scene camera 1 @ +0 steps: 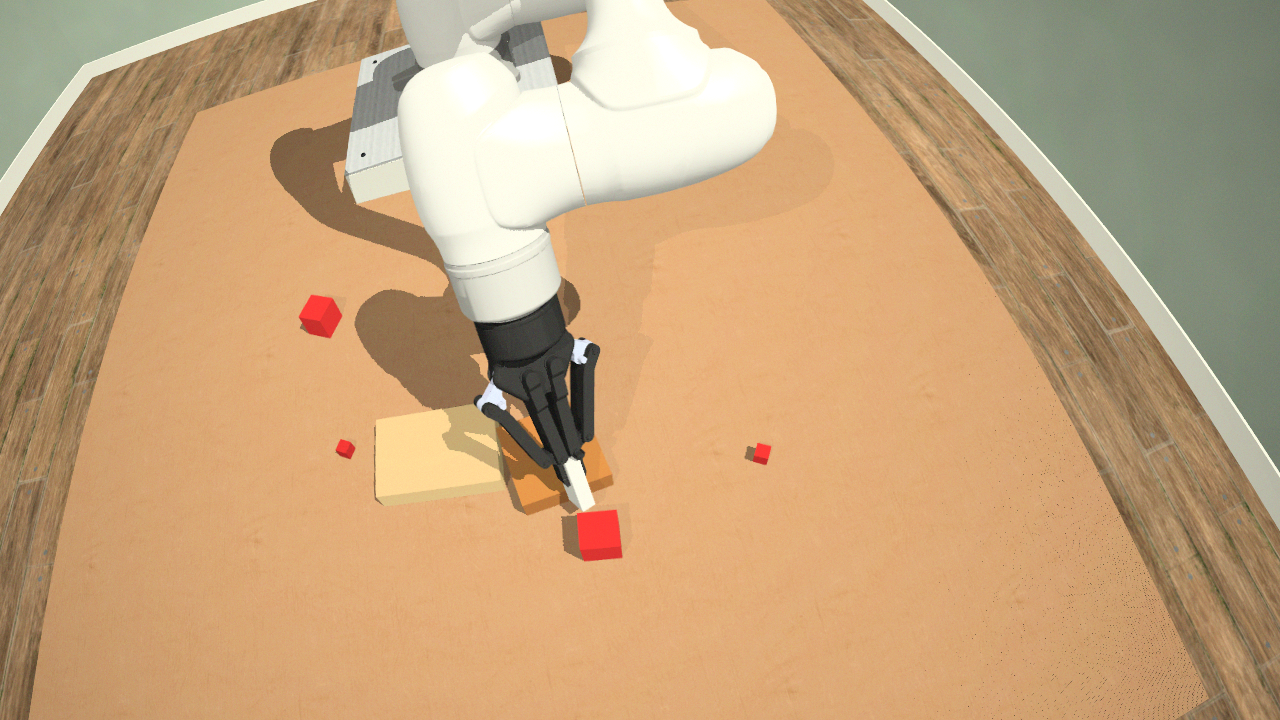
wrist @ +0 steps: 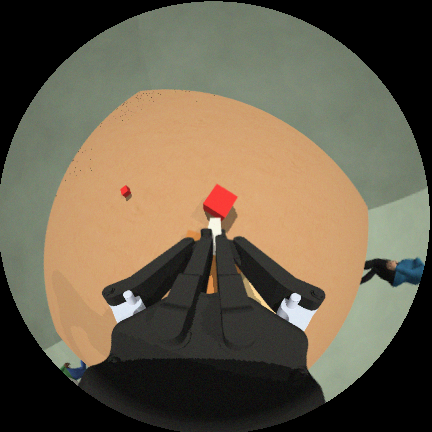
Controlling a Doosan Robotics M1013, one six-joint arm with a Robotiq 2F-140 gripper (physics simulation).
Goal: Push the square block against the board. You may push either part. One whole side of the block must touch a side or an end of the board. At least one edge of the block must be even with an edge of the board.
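Frame: origin at the arm's base, x ahead, y left, z up, level; centimetres.
Seen in the pictures: gripper, fingertip midpoint: [scene camera 1: 582, 501] [wrist: 214, 225].
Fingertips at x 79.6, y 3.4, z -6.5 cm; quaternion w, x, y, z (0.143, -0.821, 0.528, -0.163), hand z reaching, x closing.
A point is followed by its place in that frame.
The pale yellow board [scene camera 1: 420, 456] {x 69.9, y -13.2, z -6.4 cm} [wrist: 257, 295] {x 70.9, y -8.4, z -6.3 cm} lies flat in scene camera 1, left of the orange square block [scene camera 1: 532, 485] {x 76.5, y -1.3, z -6.3 cm} [wrist: 192, 234] {x 77.0, y 6.1, z -6.4 cm}. The block is turned slightly against the board's right end. Its far left corner is at or very near that end, and a narrow wedge opens between them towards the front. My gripper [scene camera 1: 580, 494] {x 79.6, y 3.4, z -6.5 cm} [wrist: 214, 225] {x 79.6, y 3.4, z -6.5 cm} is shut and empty. Its white tips are over or just in front of the block's front edge; exact contact is unclear. The fingers hide part of the block.
A large red cube [scene camera 1: 598, 533] {x 84.0, y 4.1, z -5.1 cm} [wrist: 220, 201] {x 83.3, y 4.1, z -5.2 cm} lies just in front of the tips, very close to them. A small red cube [scene camera 1: 761, 454] {x 79.4, y 23.3, z -7.5 cm} [wrist: 125, 191] {x 78.8, y 22.8, z -7.7 cm} lies to the right in scene camera 1. Another small cube [scene camera 1: 345, 448] {x 65.8, y -23.2, z -7.6 cm} and a larger cube [scene camera 1: 320, 316] {x 45.9, y -25.8, z -5.2 cm} lie left.
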